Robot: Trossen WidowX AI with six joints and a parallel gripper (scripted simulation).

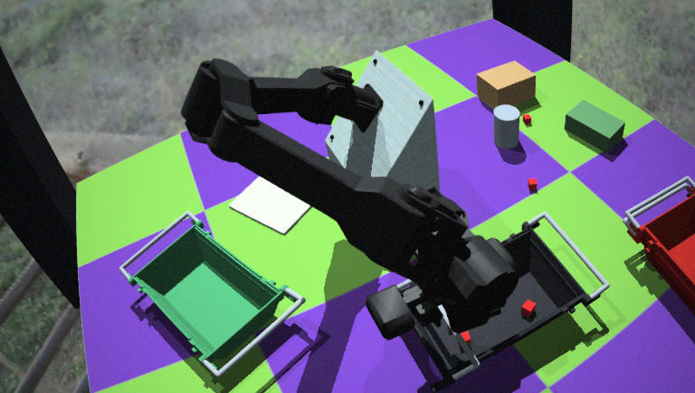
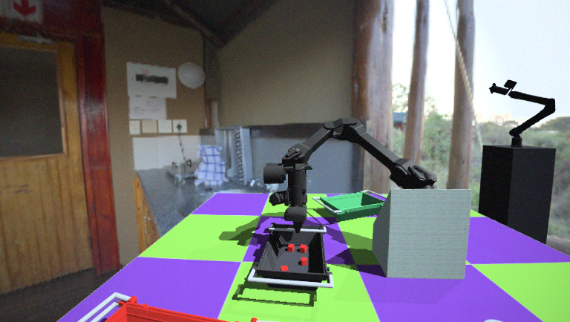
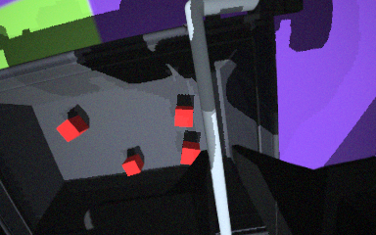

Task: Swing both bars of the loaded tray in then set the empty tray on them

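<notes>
The green tray is 220 mm behind my gripper tip, 310 mm to the right of it and 10 mm below it. Round my gripper tip: dark green block (260 mm behind, 530 mm to the left, 40 mm below); then white sheet (410 mm behind, 150 mm to the right, 50 mm below); then grey cylinder (350 mm behind, 330 mm to the left, 20 mm below).
</notes>
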